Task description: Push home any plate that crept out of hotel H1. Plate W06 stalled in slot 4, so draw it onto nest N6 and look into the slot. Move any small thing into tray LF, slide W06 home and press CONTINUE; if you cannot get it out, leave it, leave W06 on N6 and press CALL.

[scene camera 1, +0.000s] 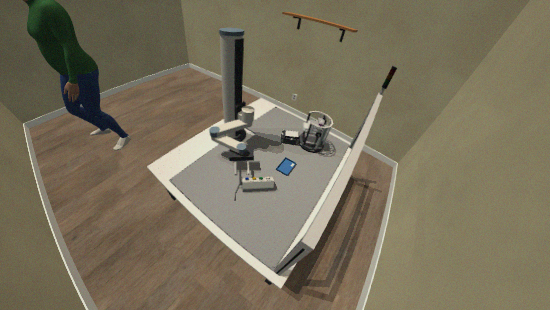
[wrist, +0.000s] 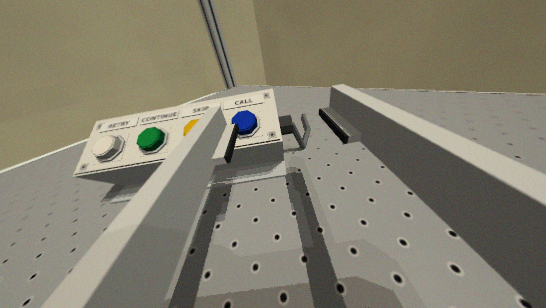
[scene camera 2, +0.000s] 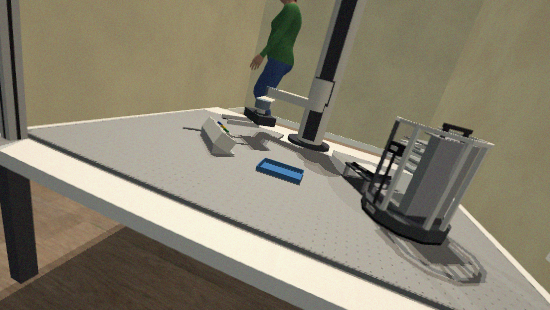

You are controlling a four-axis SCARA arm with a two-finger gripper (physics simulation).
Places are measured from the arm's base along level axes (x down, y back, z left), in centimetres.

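Pixels of known places: gripper, between the fingertips: [scene camera 1: 242, 174] [wrist: 276, 109] [scene camera 2: 224, 118]; arm's base, origin of its link: [scene camera 1: 233, 134] [scene camera 2: 308, 143].
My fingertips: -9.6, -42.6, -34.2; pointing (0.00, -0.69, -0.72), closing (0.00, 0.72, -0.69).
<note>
For each thing: its middle in the pictures, then the offset to it from my fingertips, as dx, dy, dz. "spot": a spot on its surface instead. Level surfaces: height alone.
- button box, middle of its body: [wrist: 193, 142] [scene camera 2: 218, 133] [scene camera 1: 257, 182] +4.1, -11.3, +3.9
- blue CALL button, middle of its body: [wrist: 244, 123] +1.9, -4.3, +0.3
- green CONTINUE button, middle of its body: [wrist: 152, 139] +1.9, -11.5, +7.2
- Blue tray LF, middle of its body: [scene camera 2: 280, 170] [scene camera 1: 286, 166] +7.4, -17.6, +33.6
- round cage-like hotel, middle of its body: [scene camera 2: 420, 173] [scene camera 1: 315, 131] -7.1, -20.6, +74.4
- light plate-like piece, middle of its body: [scene camera 2: 371, 170] [scene camera 1: 291, 134] +1.2, -2.9, +64.5
- tall pale panel, height of its surface: dx -52.4
- grey cable bracket, a spot on its surface: [wrist: 303, 142] spot: +7.0, -1.1, -5.8
My gripper [scene camera 1: 242, 173] [scene camera 2: 225, 119] [wrist: 276, 109] is open and empty, its two fingers apart. It hangs over the table just behind the button box [scene camera 1: 258, 184] [scene camera 2: 215, 136]. In the wrist view the left fingertip covers part of the box beside the blue CALL button [wrist: 244, 123]; the green CONTINUE button [wrist: 150, 139] is further left. Blue tray LF [scene camera 1: 286, 166] [scene camera 2: 280, 171] lies on the table. The round cage-like hotel [scene camera 1: 316, 131] [scene camera 2: 425, 175] stands at the back. A light plate-like piece [scene camera 1: 292, 134] sits on a dark stand beside it. Slot contents cannot be made out.
The arm's column [scene camera 1: 232, 75] [scene camera 2: 336, 45] stands at the table's edge. A tall pale panel [scene camera 1: 340, 185] runs along one side, with a dark signal light [scene camera 1: 389, 78]. A person in green [scene camera 1: 57, 42] [scene camera 2: 284, 35] is beyond the table. A grey cable bracket [wrist: 303, 142] is beside the button box.
</note>
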